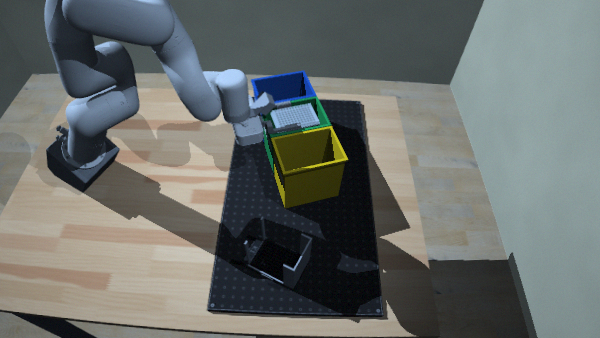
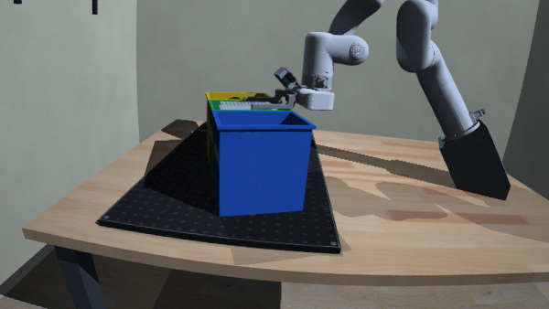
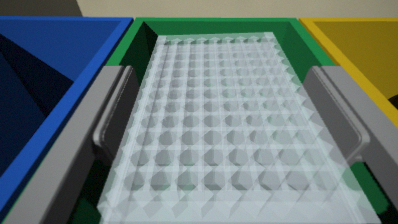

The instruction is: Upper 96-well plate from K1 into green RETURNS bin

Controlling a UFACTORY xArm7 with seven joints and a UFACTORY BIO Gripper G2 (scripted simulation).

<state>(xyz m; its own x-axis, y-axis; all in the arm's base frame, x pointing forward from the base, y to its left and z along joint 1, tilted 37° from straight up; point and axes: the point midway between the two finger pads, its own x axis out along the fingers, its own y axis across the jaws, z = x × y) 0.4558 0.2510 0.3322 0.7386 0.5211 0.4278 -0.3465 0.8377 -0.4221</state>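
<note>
The 96-well plate lies 2 cm ahead of my hand, 1 cm to the left of it and 1 cm below it. Also, from my hand: blue bin (4 cm behind, 13 cm to the left, 9 cm below); yellow bin (7 cm ahead, 11 cm to the right, 9 cm below); green bin (2 cm ahead, 1 cm to the left, 9 cm below).
</note>
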